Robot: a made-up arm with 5 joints. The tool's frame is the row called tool. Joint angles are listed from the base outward.
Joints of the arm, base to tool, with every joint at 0 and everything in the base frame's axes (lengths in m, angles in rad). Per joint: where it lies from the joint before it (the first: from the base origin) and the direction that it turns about. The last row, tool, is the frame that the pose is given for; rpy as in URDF.
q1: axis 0 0 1 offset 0 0 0.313
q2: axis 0 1 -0.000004 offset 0 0 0
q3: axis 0 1 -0.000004 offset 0.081 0 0.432
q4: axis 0 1 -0.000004 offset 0.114 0 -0.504
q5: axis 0 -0.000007 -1 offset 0.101 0 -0.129
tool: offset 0 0 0 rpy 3.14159 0 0
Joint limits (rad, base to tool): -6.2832..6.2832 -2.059..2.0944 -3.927..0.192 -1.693..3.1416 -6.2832..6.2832
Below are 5 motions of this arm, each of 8 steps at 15 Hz.
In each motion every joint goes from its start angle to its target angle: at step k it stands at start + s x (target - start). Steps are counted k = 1, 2, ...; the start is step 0. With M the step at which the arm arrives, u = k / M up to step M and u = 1 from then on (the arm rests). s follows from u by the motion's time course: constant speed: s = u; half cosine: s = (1 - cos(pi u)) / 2; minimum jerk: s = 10 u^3 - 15 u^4 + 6 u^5.
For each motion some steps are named. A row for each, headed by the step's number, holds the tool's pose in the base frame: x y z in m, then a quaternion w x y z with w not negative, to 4 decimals.
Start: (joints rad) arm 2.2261 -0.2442 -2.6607 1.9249 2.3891
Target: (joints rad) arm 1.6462 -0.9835 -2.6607 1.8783 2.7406
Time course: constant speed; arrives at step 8
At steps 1, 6, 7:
1: -0.0302 0.0458 1.2907 0.3851 -0.8498 0.1195 0.3395
6: 0.0852 -0.3802 1.2164 0.5620 -0.6429 0.2955 0.4283
7: 0.0695 -0.4668 1.1773 0.5953 -0.5933 0.3157 0.4404

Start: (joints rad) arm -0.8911 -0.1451 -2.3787 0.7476 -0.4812
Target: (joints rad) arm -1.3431 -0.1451 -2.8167 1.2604 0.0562
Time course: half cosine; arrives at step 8
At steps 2, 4, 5, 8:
2: 0.1686 -0.2394 1.3648 0.4856 0.6108 -0.1739 0.6007
4: 0.0958 -0.1965 1.3820 0.4713 0.5804 -0.2820 0.6013
5: 0.0637 -0.1656 1.3863 0.4635 0.5558 -0.3384 0.6014
8: 0.0249 -0.1075 1.3854 0.4510 0.5045 -0.4247 0.6014

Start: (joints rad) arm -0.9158 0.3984 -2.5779 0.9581 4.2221
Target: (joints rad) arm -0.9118 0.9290 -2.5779 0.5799 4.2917
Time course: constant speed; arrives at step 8
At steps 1, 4, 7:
1: 0.4849 -0.6307 1.0684 0.5635 0.6949 0.4440 0.0491
4: 0.5651 -0.7327 0.9192 0.5391 0.7138 0.4438 0.0545
7: 0.6268 -0.8101 0.7474 0.5142 0.7321 0.4428 0.0592

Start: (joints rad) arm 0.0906 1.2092 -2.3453 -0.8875 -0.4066
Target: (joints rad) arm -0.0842 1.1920 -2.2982 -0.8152 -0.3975
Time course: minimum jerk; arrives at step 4
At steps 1, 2, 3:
1: 1.0081 0.0732 0.4269 0.1401 0.5196 0.1267 0.8333
2: 1.0147 0.0032 0.4208 0.1652 0.5405 0.1111 0.8174
3: 1.0163 -0.0673 0.4144 0.1894 0.5608 0.0941 0.8005

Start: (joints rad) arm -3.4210 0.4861 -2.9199 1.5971 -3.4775
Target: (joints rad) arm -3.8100 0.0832 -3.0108 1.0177 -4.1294
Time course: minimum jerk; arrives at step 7
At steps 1, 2, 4, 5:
1: -0.6420 0.1905 1.1121 0.1313 -0.9082 -0.0284 0.3965
2: -0.5892 0.2056 1.1595 0.1778 -0.8785 -0.0416 0.4414
4: -0.3473 0.2013 1.3176 0.4085 -0.7220 -0.0807 0.5525
5: -0.2308 0.1620 1.3678 0.5258 -0.6329 -0.0896 0.5612

